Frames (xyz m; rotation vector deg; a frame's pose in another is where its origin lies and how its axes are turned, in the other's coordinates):
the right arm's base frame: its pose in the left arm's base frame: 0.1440 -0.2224 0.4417 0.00 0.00 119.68
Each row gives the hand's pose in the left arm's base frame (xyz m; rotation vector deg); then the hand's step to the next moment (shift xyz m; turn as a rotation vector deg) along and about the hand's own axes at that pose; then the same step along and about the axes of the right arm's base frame.
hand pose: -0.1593 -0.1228 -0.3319 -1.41 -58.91 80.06
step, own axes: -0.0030 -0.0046 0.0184 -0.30 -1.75 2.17
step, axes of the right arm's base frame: -0.0083 0.0127 0.0118 -1.66 0.81 2.11
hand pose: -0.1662 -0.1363 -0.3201 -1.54 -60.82 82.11
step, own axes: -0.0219 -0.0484 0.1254 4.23 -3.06 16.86
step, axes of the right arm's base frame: -0.0696 0.0773 0.0879 -1.67 10.83 13.84
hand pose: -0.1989 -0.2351 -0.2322 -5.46 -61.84 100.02
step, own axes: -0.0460 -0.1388 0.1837 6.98 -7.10 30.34
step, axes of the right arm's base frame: -0.1342 0.0481 0.1866 -4.07 18.43 25.75
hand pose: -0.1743 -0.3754 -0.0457 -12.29 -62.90 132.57
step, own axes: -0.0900 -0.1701 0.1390 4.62 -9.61 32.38
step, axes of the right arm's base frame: -0.0956 -0.0547 0.2103 -6.40 17.16 28.75
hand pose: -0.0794 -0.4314 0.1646 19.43 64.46 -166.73
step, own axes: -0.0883 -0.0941 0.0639 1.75 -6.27 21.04
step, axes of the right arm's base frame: -0.0145 -0.0676 0.1263 -4.83 10.12 18.95
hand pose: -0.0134 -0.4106 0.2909 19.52 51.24 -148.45
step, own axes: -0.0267 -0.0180 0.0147 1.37 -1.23 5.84
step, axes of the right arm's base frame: 0.0022 -0.0184 0.0302 -1.58 3.62 4.68
